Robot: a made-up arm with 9 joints. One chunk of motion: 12 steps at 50 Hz.
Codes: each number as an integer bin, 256 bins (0 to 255) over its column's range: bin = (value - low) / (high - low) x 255, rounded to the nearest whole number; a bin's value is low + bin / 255 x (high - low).
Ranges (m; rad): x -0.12..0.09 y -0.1..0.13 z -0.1..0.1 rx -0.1..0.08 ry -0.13..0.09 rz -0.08..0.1
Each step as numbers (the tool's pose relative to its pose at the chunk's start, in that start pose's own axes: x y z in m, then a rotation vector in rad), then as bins.
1 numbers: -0.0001 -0.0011 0.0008 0.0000 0.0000 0.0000
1 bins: 146 110 129 142 151 113
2 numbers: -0.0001 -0.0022 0.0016 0.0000 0.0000 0.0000
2 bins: 146 108 130 142 151 113
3 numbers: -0.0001 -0.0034 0.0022 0.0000 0.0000 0.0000
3 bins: 146 107 130 142 151 113
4 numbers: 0.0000 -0.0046 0.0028 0.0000 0.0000 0.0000
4 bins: 146 106 131 142 151 113
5 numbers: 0.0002 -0.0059 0.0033 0.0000 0.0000 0.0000
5 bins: 146 104 132 142 151 113
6 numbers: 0.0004 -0.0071 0.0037 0.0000 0.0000 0.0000
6 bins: 146 103 132 142 151 113
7 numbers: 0.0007 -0.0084 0.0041 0.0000 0.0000 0.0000
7 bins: 147 102 133 142 151 113
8 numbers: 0.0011 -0.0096 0.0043 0.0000 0.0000 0.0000
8 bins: 147 100 133 142 151 113
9 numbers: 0.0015 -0.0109 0.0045 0.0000 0.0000 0.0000
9 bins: 148 99 133 142 151 113
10 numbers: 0.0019 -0.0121 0.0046 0.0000 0.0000 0.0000
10 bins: 148 97 133 142 151 113
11 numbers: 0.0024 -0.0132 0.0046 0.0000 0.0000 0.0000
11 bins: 149 96 133 142 151 113
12 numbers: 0.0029 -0.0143 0.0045 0.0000 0.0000 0.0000
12 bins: 149 95 133 142 151 113
